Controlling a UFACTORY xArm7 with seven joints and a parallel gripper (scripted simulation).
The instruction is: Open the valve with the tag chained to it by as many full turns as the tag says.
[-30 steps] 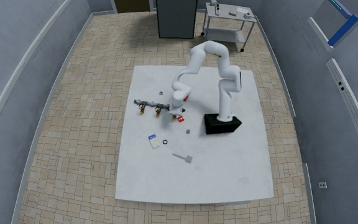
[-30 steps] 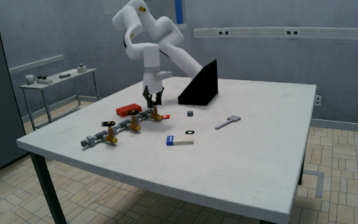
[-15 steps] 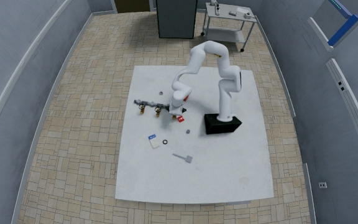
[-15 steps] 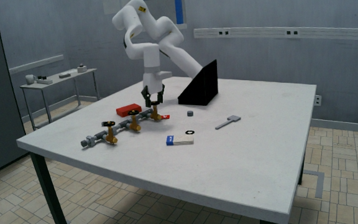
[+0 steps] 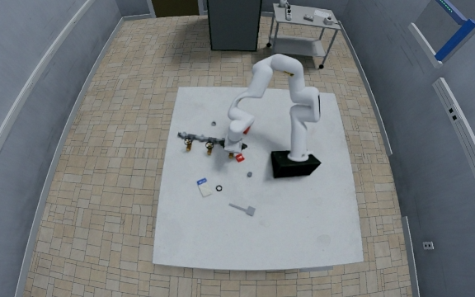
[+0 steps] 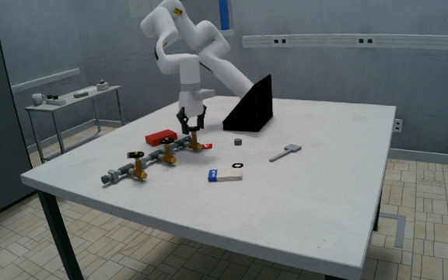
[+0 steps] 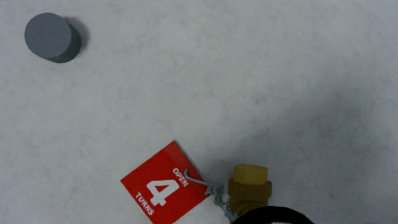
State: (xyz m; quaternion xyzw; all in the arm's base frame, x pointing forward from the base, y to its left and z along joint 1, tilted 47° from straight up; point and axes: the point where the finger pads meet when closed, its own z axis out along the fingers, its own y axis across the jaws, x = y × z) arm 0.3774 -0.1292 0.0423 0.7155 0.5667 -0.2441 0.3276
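Right now my hand is 4 cm past the red tag, 3 cm to the right of it and 9 cm above it. Also, from my hand: white box: 19 cm ahead, 20 cm to the left, 9 cm below; red block: 8 cm behind, 21 cm to the right, 8 cm below; grey flat tool: 3 cm behind, 36 cm to the left, 9 cm below.
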